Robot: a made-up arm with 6 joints.
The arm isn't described. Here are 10 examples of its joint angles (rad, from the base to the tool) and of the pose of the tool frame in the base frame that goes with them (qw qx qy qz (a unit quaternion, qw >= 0); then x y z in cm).
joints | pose
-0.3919 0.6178 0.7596 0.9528 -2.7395 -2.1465 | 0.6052 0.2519 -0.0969 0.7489 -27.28 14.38 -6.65
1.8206 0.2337 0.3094 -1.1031 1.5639 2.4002 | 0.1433 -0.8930 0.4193 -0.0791 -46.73 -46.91 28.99
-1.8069 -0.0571 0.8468 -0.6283 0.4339 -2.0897 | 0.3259 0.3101 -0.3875 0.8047 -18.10 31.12 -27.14
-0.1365 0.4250 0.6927 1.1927 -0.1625 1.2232 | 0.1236 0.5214 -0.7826 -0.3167 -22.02 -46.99 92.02
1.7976 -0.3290 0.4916 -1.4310 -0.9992 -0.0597 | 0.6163 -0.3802 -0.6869 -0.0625 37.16 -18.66 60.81
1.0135 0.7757 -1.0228 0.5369 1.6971 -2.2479 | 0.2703 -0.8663 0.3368 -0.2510 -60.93 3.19 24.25
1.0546 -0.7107 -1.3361 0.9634 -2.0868 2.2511 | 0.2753 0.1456 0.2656 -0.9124 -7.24 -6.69 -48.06
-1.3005 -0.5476 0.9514 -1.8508 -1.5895 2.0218 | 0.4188 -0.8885 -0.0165 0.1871 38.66 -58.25 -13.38
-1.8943 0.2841 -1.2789 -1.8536 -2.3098 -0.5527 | 0.4806 -0.4254 -0.4449 0.6245 67.99 62.05 9.12
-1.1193 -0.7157 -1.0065 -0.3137 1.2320 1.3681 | 0.5983 -0.1335 -0.3692 -0.6985 32.13 -57.28 19.28
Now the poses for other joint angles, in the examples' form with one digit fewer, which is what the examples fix.
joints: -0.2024 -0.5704 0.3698 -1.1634 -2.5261 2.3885
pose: 0.104 -0.973 -0.029 -0.202 1.3 -50.4 52.7
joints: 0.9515 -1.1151 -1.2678 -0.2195 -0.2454 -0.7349
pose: 0.653 -0.161 -0.718 0.179 36.8 17.2 40.3
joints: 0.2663 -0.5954 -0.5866 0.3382 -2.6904 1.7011
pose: 0.595 -0.471 0.380 -0.529 -43.9 -33.8 -34.4
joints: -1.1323 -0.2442 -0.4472 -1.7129 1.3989 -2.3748
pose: 0.456 0.249 -0.168 0.838 -29.9 16.1 -8.5
